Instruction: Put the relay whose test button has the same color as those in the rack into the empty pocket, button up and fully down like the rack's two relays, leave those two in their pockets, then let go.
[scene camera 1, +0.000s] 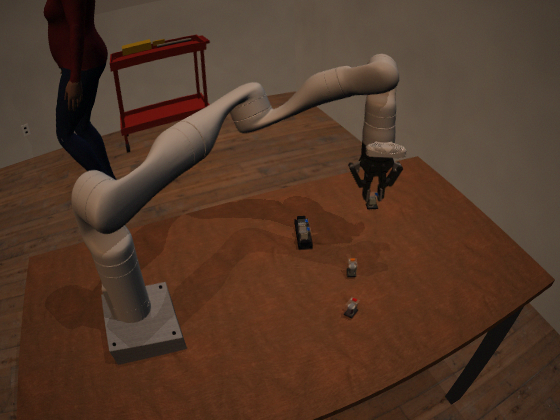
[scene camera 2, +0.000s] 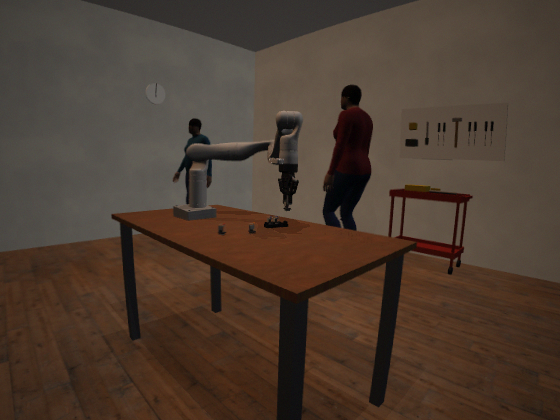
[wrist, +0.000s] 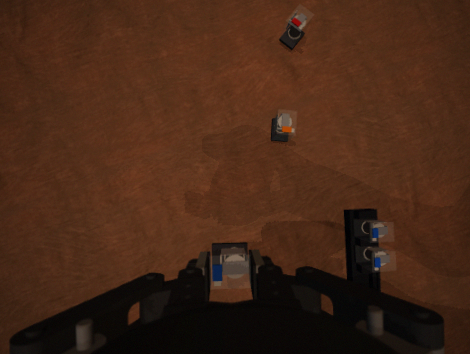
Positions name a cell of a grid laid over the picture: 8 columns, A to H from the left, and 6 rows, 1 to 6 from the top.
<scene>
I see my gripper (scene camera 1: F3), an orange-button relay (wrist: E3), a blue-button relay (wrist: D5) and a black rack (wrist: G5).
My gripper also shows in the wrist view (wrist: D5).
</scene>
